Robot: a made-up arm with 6 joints. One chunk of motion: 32 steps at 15 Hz.
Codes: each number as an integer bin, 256 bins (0 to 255) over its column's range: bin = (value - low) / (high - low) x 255, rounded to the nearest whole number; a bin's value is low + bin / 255 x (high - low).
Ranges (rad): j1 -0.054..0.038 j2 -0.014..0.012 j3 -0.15..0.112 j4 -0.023..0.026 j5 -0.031..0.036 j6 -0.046..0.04
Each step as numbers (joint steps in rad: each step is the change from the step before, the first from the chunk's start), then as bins.
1 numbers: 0.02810 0.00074 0.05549 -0.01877 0.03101 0.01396
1 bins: 228 145 200 22 236 178
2 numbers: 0.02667 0.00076 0.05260 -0.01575 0.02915 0.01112
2 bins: 224 145 197 38 229 169
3 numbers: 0.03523 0.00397 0.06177 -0.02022 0.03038 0.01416
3 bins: 247 176 206 14 234 178
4 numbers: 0.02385 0.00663 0.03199 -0.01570 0.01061 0.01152
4 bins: 216 202 177 38 158 171
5 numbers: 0.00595 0.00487 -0.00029 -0.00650 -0.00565 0.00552
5 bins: 166 185 146 86 96 153
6 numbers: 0.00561 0.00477 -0.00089 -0.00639 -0.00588 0.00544
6 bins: 165 184 145 86 96 153
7 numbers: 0.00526 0.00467 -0.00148 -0.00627 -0.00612 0.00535
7 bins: 164 183 145 87 95 152
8 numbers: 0.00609 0.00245 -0.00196 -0.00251 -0.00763 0.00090
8 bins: 167 161 144 107 89 139
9 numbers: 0.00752 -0.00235 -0.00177 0.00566 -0.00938 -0.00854
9 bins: 171 114 144 149 82 111
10 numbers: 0.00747 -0.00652 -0.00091 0.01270 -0.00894 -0.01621
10 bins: 170 73 145 186 84 88
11 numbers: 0.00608 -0.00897 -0.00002 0.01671 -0.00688 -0.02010
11 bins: 167 49 146 207 92 77
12 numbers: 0.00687 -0.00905 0.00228 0.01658 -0.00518 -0.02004
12 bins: 169 49 148 206 98 77
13 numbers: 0.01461 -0.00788 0.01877 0.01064 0.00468 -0.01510
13 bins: 190 60 164 175 136 92
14 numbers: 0.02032 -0.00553 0.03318 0.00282 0.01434 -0.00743
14 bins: 206 83 178 134 173 114
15 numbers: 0.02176 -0.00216 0.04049 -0.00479 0.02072 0.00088
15 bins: 210 116 185 95 197 139
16 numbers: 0.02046 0.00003 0.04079 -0.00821 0.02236 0.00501
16 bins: 206 138 186 77 203 151
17 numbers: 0.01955 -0.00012 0.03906 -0.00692 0.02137 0.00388
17 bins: 204 136 184 84 199 148
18 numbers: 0.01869 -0.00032 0.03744 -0.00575 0.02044 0.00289
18 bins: 201 134 182 90 196 145
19 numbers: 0.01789 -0.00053 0.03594 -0.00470 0.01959 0.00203
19 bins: 199 132 181 95 193 142
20 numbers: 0.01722 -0.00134 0.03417 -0.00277 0.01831 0.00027
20 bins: 197 124 179 105 188 137
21 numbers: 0.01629 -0.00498 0.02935 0.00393 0.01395 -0.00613
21 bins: 195 88 175 140 171 118
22 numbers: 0.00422 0.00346 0.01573 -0.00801 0.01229 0.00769
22 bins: 161 171 161 78 165 159
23 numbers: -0.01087 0.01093 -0.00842 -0.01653 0.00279 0.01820
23 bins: 120 245 138 34 129 190
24 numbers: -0.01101 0.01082 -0.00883 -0.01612 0.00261 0.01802
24 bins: 119 243 137 36 128 190
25 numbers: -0.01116 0.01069 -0.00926 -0.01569 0.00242 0.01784
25 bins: 119 242 137 38 127 189
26 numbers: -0.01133 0.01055 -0.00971 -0.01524 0.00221 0.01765
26 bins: 118 241 137 40 126 189
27 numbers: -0.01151 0.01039 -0.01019 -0.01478 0.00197 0.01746
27 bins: 118 239 136 43 125 188
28 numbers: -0.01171 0.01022 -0.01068 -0.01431 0.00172 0.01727
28 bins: 117 238 136 45 125 188
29 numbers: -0.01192 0.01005 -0.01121 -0.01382 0.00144 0.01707
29 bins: 117 236 135 48 123 187
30 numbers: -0.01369 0.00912 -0.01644 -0.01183 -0.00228 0.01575
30 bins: 112 227 130 58 109 183
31 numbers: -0.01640 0.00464 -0.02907 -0.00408 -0.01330 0.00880
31 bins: 104 183 118 98 67 162
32 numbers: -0.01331 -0.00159 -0.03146 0.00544 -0.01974 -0.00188
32 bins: 113 122 115 148 43 131
